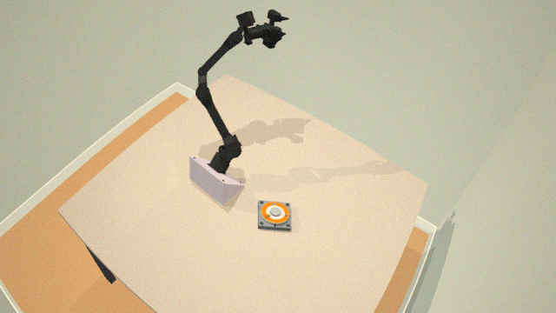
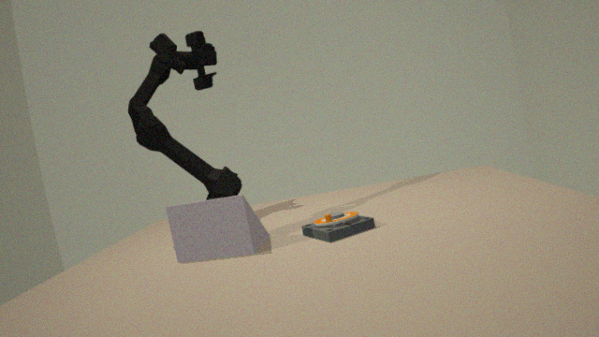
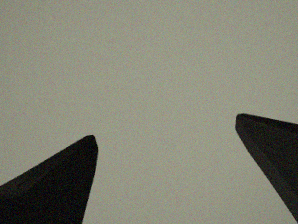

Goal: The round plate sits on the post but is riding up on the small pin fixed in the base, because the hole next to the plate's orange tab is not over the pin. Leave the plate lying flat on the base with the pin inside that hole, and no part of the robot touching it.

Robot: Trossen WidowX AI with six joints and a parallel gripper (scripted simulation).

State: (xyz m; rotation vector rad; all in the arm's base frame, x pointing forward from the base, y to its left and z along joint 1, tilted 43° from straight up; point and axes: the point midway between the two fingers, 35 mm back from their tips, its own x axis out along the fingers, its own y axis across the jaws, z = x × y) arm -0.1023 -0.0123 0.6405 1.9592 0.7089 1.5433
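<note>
Now: the orange round plate 400 mm ahead of my gripper tip, 440 mm to the right of it and 500 mm below it. From my gripper tip the other things lie so: dark grey square base: 400 mm ahead, 420 mm to the right, 520 mm below.
</note>
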